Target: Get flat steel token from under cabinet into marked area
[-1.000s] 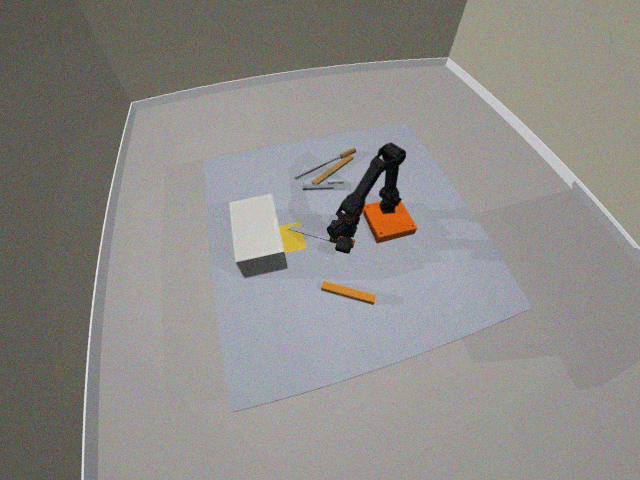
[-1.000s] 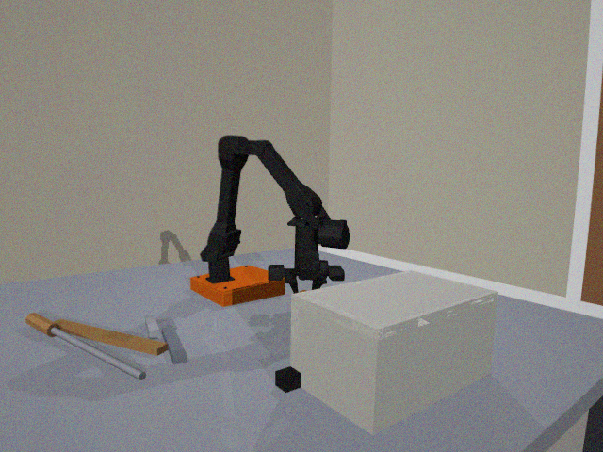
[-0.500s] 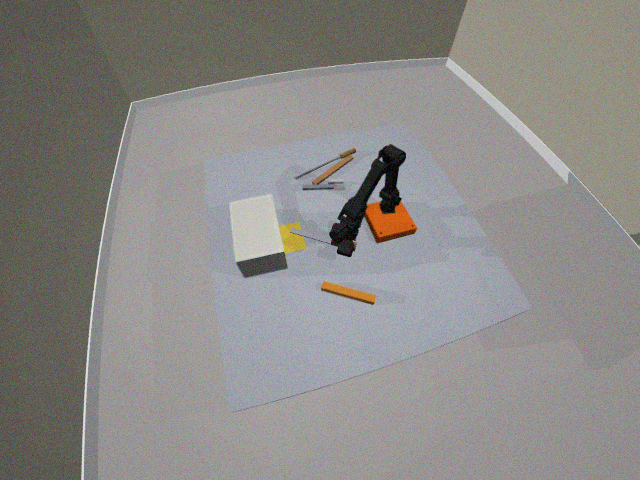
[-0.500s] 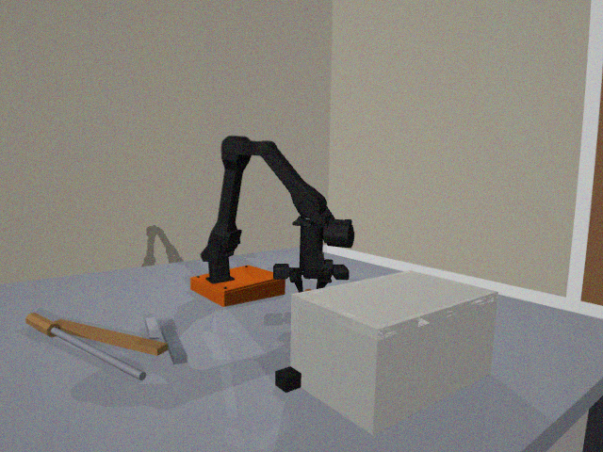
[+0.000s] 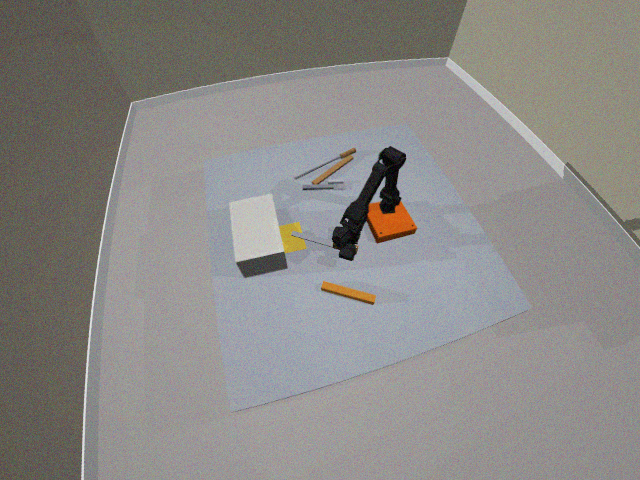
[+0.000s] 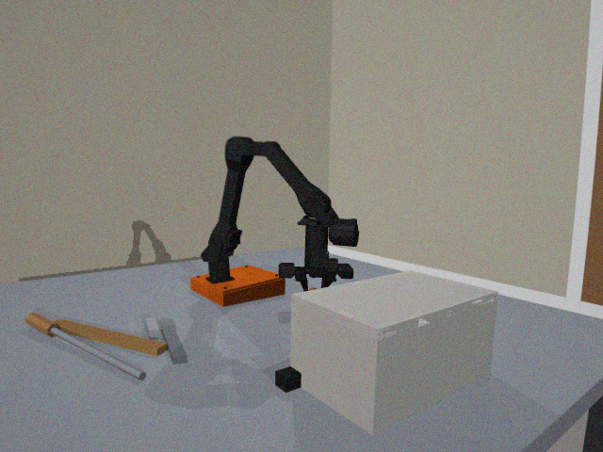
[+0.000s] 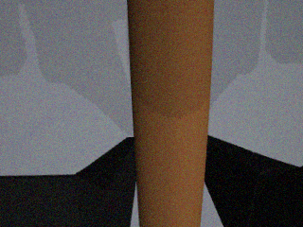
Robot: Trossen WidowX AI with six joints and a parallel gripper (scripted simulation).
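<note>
The orange flat bar lies 40 mm ahead of my gripper tip, 210 mm to the left of it and 10 mm above it. The rest, counted from my gripper tip: small grey token 340 mm ahead, 60 mm to the right; wooden stick 10 mm behind, 500 mm to the right.
</note>
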